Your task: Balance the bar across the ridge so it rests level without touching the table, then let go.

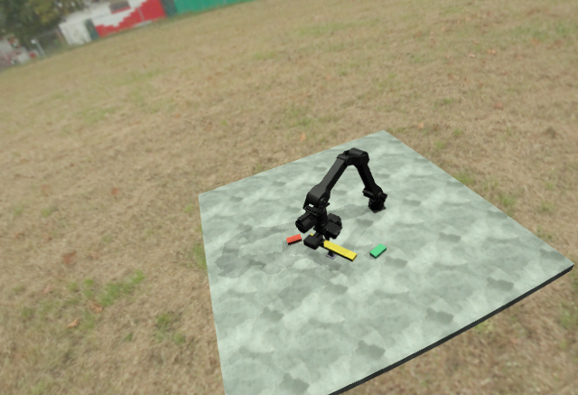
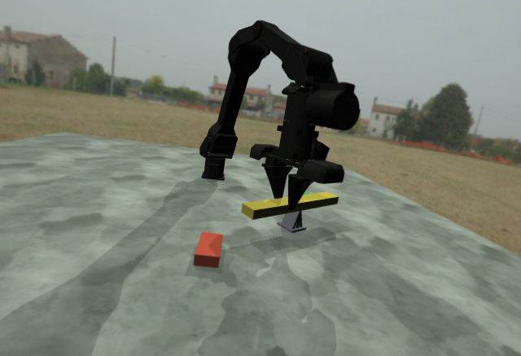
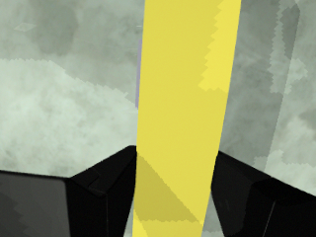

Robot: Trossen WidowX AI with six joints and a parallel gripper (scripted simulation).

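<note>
Now: gripper tip 1 cm past the bar and 3 cm to the right of it. Also, from my gripper tip: green block 19 cm behind, 11 cm to the left, 4 cm below; red block 10 cm ahead, 13 cm to the right, 4 cm below.
</note>
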